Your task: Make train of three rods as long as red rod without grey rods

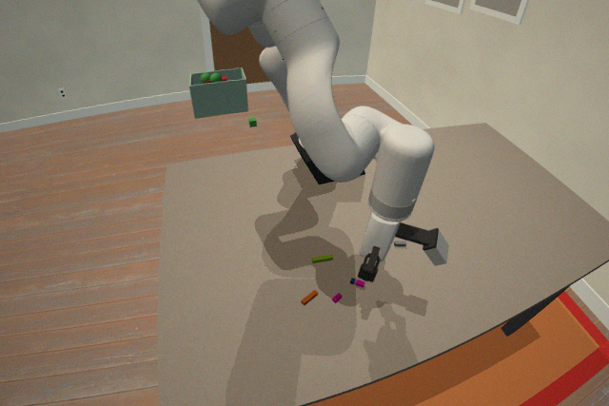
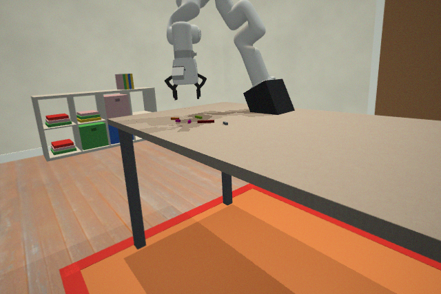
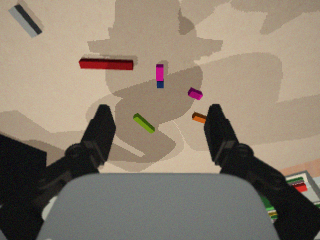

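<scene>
The orange rod is 120 mm to the right of my hand and 110 mm below it. Round my hand: blue rod (110 mm below, 20 mm to the right, 20 mm behind); red rod (110 mm below, 50 mm to the left, 50 mm behind); lime rod (110 mm below, 90 mm behind, 70 mm to the right).
</scene>
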